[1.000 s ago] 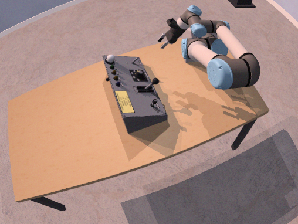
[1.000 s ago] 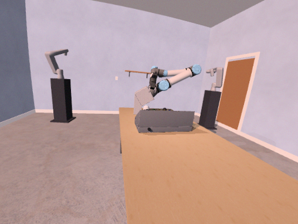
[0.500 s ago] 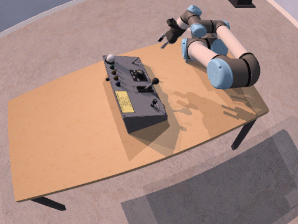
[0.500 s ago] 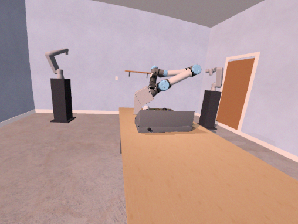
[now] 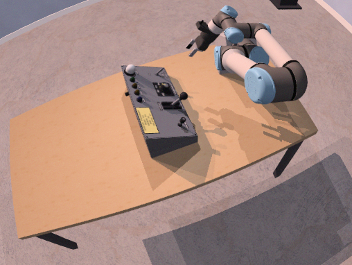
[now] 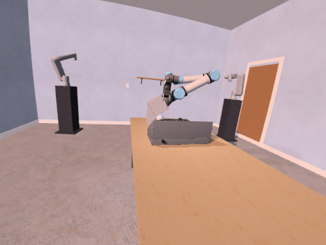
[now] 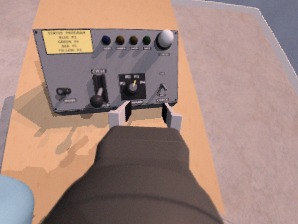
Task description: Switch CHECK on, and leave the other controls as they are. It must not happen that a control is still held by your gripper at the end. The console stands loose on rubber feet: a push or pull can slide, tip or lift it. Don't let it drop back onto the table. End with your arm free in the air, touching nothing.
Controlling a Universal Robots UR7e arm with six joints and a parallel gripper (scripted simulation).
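My hand is 16 cm short of the check toggle, 9 cm to the left of it and 21 cm above it. Round my hand: rotary selector: 16 cm ahead, 3 cm to the left, 20 cm below; black-ball lever: 11 cm ahead, 15 cm to the left, 20 cm below; grey console: 18 cm ahead, 10 cm to the left, 23 cm below.
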